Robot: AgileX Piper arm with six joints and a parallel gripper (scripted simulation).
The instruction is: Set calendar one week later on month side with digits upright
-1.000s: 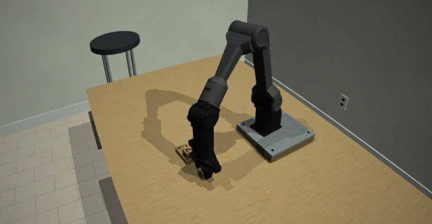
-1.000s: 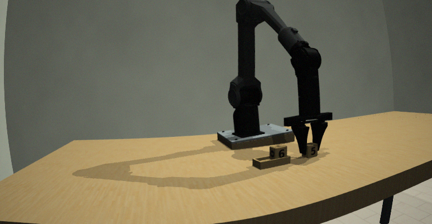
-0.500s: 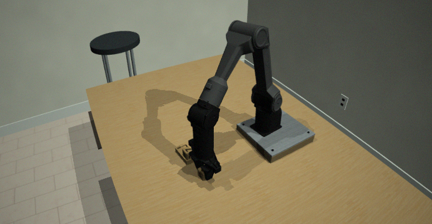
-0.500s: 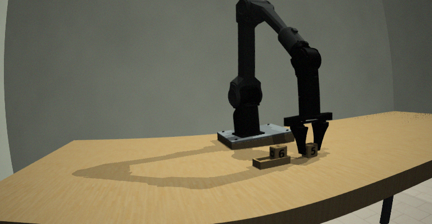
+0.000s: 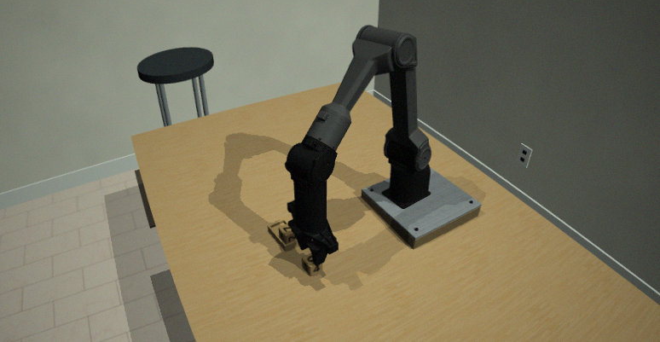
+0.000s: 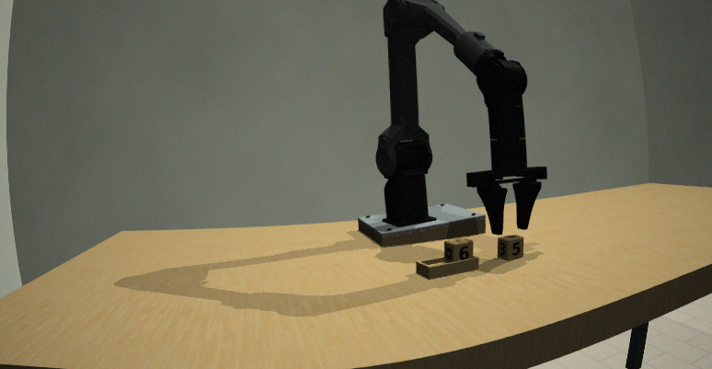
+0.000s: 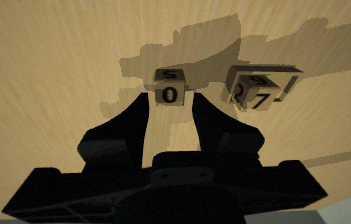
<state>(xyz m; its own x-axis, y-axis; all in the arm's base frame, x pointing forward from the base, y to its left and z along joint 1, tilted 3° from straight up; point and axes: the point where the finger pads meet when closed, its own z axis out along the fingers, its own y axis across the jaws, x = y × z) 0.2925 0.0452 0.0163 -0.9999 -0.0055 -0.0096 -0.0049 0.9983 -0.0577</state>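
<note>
My gripper is now 110 mm to the left of the small wooden tray and 40 mm above it.
</note>
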